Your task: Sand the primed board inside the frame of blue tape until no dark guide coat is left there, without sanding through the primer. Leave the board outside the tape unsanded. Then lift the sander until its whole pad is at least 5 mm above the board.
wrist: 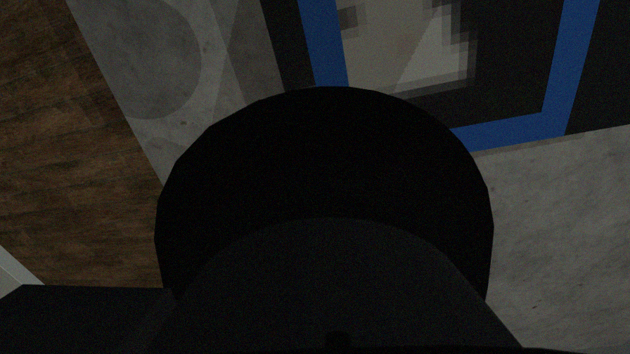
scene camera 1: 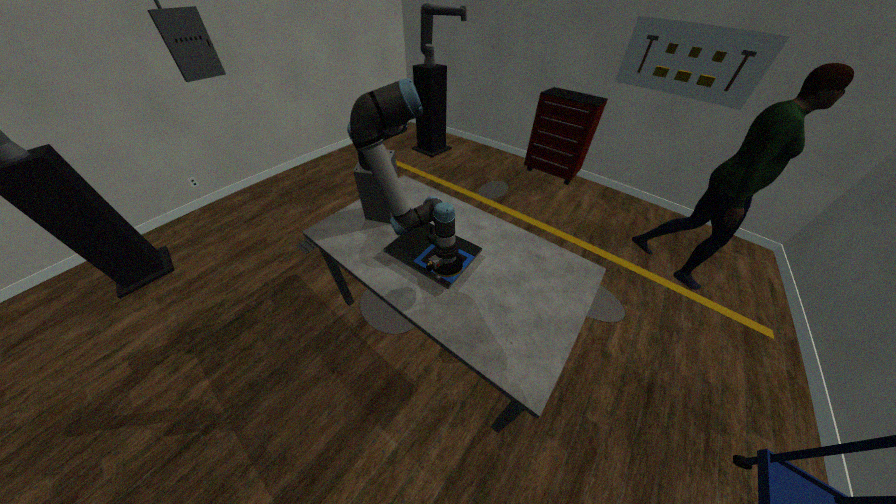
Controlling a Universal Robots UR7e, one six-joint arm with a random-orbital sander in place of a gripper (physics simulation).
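The dark primed board (scene camera 1: pixel 407 243) (wrist: pixel 607 75) lies on the table, with a frame of blue tape (scene camera 1: pixel 422 253) (wrist: pixel 566 70) near one end. In the wrist view, pale primer (wrist: pixel 382 45) shows inside the tape at the left, with a small grey spot near its upper left. Dark guide coat (wrist: pixel 510 55) covers the area to its right and a strip along the near tape edge. My sander (scene camera 1: pixel 448 262) (wrist: pixel 325 160) is over the taped area in the scene view; its black pad hides part of the near tape and board. I cannot tell whether the pad touches the board. It has no fingers.
The grey table (scene camera 1: pixel 513 300) (wrist: pixel 560 225) extends around the board. A person in green (scene camera 1: pixel 761 144) is beyond the yellow floor line (scene camera 1: pixel 626 262). A red tool chest (scene camera 1: pixel 565 134) and a pedestal arm (scene camera 1: pixel 430 106) stand behind; a blue cart (scene camera 1: pixel 763 476) is at lower right.
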